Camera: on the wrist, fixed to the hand. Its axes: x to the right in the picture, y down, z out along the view.
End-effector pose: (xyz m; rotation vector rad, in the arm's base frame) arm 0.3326 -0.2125 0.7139 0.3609 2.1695 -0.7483
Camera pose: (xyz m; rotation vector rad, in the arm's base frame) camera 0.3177 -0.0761 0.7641 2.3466 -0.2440 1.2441
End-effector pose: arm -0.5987 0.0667 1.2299 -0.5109 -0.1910 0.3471
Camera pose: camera -0.6151 0.0690 1.0847 0.4571 -0.8982 -2.6099
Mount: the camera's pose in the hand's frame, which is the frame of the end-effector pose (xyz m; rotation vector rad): -0.0277 0.0802 -0.1190 -0.1734 0.2524 3.1161
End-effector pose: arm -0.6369 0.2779 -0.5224 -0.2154 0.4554 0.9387
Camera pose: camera -0.7499 0.2600 -0.6134 -0.3237 -0.3636 -2.1215
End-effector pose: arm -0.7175 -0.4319 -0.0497 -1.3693 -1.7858 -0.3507
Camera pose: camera -0.5915 -0.4991 -0.0185 -2.0571 1.6525 0.9456
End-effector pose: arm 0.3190 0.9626 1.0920 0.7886 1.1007 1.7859
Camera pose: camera 0.2031 0.8764 1.1145 -0.7923 0.6994 -1.0721
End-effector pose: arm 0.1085 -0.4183 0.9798 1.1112 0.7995 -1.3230
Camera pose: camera 0.2006 -0.3048 0.9815 0.8383 -0.9249 1.4857
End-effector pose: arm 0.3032 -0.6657 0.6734 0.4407 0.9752 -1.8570
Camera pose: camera 0.3735 -0.5745 0.5835 0.9515 -0.2127 1.1178
